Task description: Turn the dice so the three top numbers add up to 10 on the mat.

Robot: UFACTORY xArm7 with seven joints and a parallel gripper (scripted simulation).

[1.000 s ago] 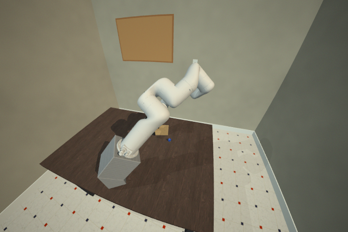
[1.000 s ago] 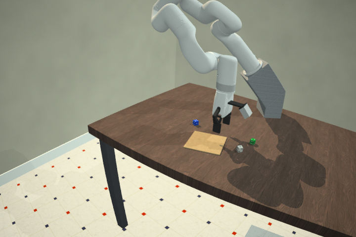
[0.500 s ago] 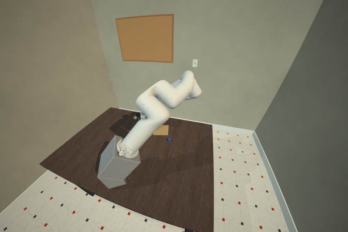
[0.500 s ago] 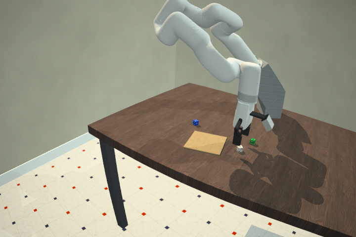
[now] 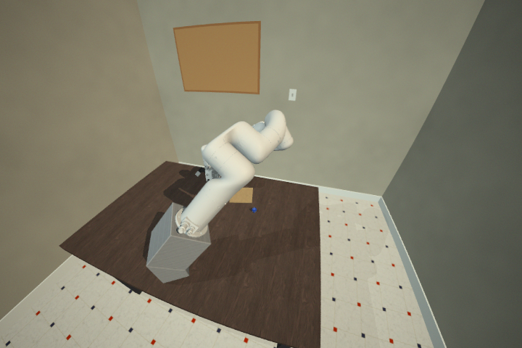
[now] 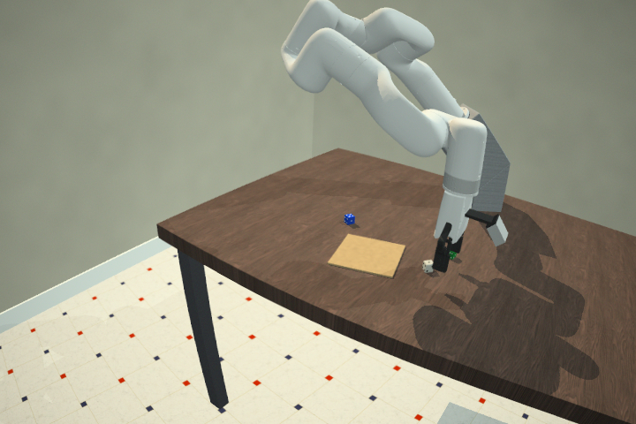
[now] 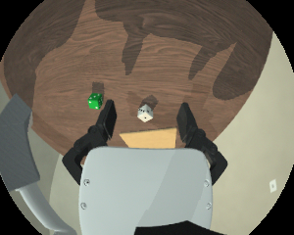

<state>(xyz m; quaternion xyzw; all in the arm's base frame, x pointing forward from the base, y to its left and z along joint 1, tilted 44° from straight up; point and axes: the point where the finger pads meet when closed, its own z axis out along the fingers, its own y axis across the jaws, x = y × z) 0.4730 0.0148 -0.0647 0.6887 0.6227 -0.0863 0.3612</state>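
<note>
My hand is 4 cm to the left of the white die, 4 cm above it and 1 cm past it. Round my hand: green die (9 cm behind, 4 cm below, 1 cm to the left); then tan mat (18 cm to the right, 5 cm below, 2 cm behind); then blue die (27 cm to the right, 15 cm behind, 4 cm below).
</note>
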